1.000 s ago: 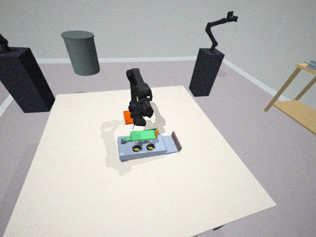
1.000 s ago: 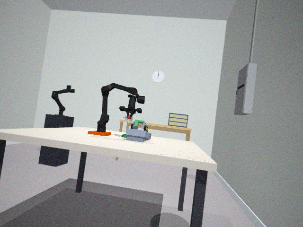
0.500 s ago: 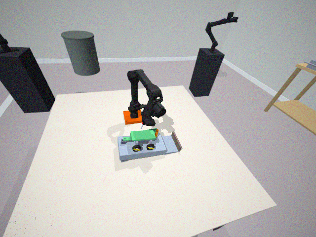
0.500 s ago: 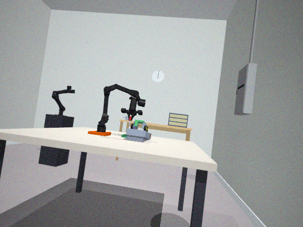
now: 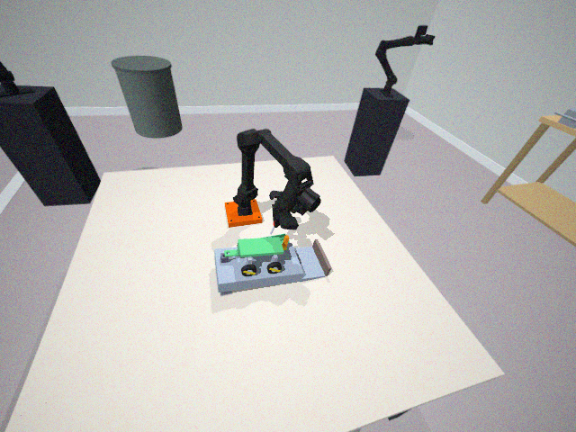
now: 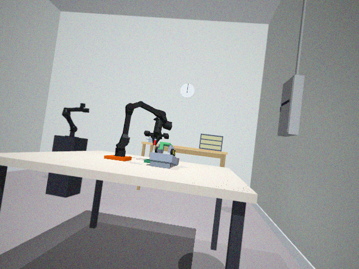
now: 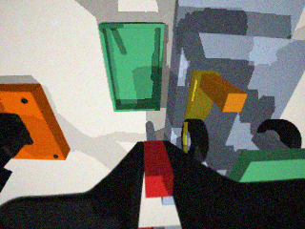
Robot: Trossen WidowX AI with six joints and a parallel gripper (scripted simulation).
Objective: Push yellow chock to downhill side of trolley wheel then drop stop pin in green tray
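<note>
Now: the yellow chock 6 cm ahead of my gripper tip, 5 cm below it and 1 cm to the left of it. Round my gripper tip: green-bodied trolley 11 cm ahead, 8 cm to the right, 2 cm below; then grey ramp 11 cm ahead, 9 cm below, 8 cm to the right; then stop pin right at my gripper tip.
</note>
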